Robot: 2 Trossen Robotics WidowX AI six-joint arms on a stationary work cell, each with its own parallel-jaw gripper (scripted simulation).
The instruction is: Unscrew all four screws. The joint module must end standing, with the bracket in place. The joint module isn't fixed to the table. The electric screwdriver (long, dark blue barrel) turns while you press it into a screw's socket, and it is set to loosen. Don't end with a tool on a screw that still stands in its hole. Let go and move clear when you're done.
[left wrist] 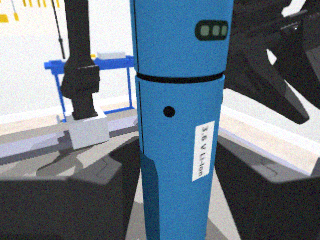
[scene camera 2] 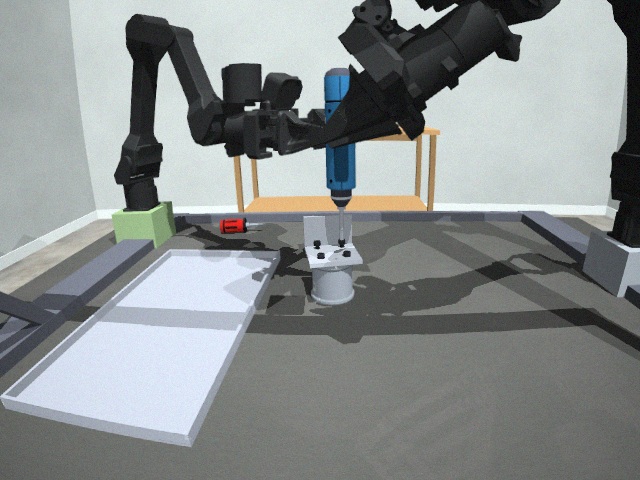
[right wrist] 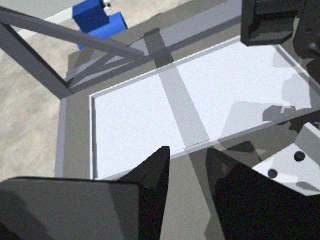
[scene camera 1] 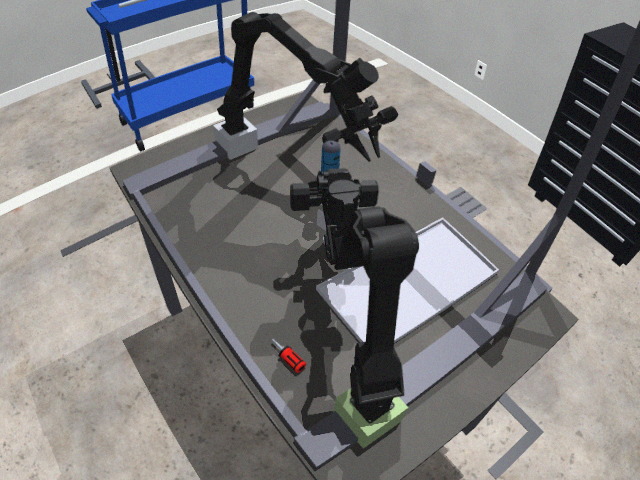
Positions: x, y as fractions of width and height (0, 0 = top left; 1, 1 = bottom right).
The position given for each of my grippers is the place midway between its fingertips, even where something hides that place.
Observation:
I see my left gripper (left wrist: 0.55, 0.60), my right gripper (scene camera 2: 0.51, 0.30), a blue electric screwdriver (scene camera 2: 0.53, 0.34), a white tray (scene camera 2: 0.23, 0.74), a white bracket (scene camera 2: 0.51, 0.48) and a joint module (scene camera 2: 0.52, 0.59).
The blue electric screwdriver shows as well in the left wrist view (left wrist: 0.56, 0.25). The white tray shows as well in the right wrist view (right wrist: 0.67, 0.39) and in scene camera 1 (scene camera 1: 0.70, 0.56). My right gripper also shows in the right wrist view (right wrist: 0.59, 0.64) and in scene camera 1 (scene camera 1: 0.59, 0.33). The right wrist view misses the blue electric screwdriver: it is out of frame. The left wrist view misses the white tray: it is out of frame.

